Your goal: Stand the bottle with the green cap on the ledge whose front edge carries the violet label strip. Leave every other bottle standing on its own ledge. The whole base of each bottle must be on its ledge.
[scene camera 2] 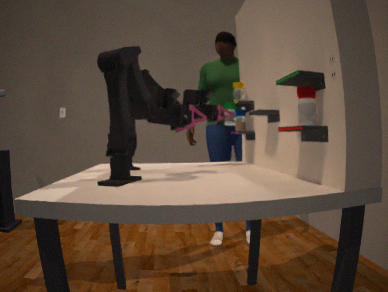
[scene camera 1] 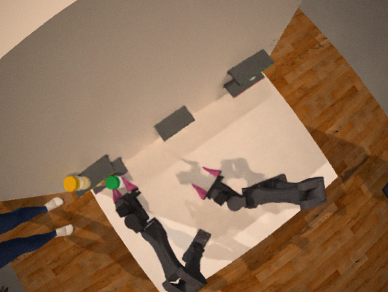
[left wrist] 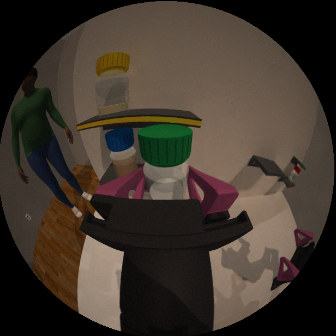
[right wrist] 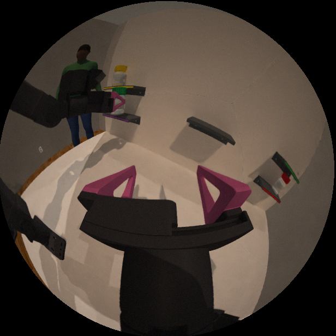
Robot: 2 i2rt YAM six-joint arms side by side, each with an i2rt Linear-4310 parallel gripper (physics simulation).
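Frame: origin at the left arm's base, x ahead, y left, z up, level; metres.
Seen in the pictures: left gripper, fingertip midpoint: (scene camera 2: 231, 115) (scene camera 1: 117, 180); right gripper, fingertip midpoint: (scene camera 2: 200, 121) (scene camera 1: 197, 175); left arm's base, link origin: (scene camera 1: 196, 247); right arm's base, link origin: (scene camera 2: 120, 182) (scene camera 1: 269, 185).
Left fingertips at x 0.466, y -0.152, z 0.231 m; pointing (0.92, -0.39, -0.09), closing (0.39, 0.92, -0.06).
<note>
Offsets run from my left fingertips to a thing's middle. "pt": to the spot under its first point.
The green-capped bottle {dx -0.006, dy +0.002, dz +0.004 m} (scene camera 1: 112, 182) (scene camera 2: 229, 106) (left wrist: 165, 145) (right wrist: 119, 91) is upright in my left gripper (scene camera 1: 119, 185) (left wrist: 165, 169), which is shut on its clear body. It is at the front of the violet-strip ledge {pt dx +0.115, dy +0.006, dz -0.093 m} (scene camera 2: 250, 135) (right wrist: 132, 120), right of the blue-capped bottle {dx +0.093, dy +0.057, dz -0.021 m} (scene camera 2: 240, 120) (left wrist: 120, 139) in the left wrist view. The fingers hide its base there; I cannot tell whether it touches the ledge. The blue-capped bottle stands on the violet-strip ledge, below the yellow-strip ledge (left wrist: 140, 121) (right wrist: 135, 91). My right gripper (scene camera 1: 198, 177) (right wrist: 166, 168) is open and empty above the table.
A yellow-capped bottle {dx +0.093, dy +0.062, dz +0.119 m} (scene camera 1: 71, 183) (left wrist: 113, 82) stands on the yellow-strip ledge, above the blue cap. A red-capped bottle {dx -0.274, dy -0.729, dz -0.021 m} (scene camera 2: 306, 107) stands on the red-strip ledge {pt dx -0.235, dy -0.724, dz -0.092 m} (scene camera 2: 315, 133), under the green-strip ledge {dx -0.264, dy -0.694, dz +0.060 m} (scene camera 2: 305, 79). Another ledge {dx -0.091, dy -0.333, dz -0.010 m} (scene camera 1: 175, 123) (right wrist: 210, 131) is mid-wall.
</note>
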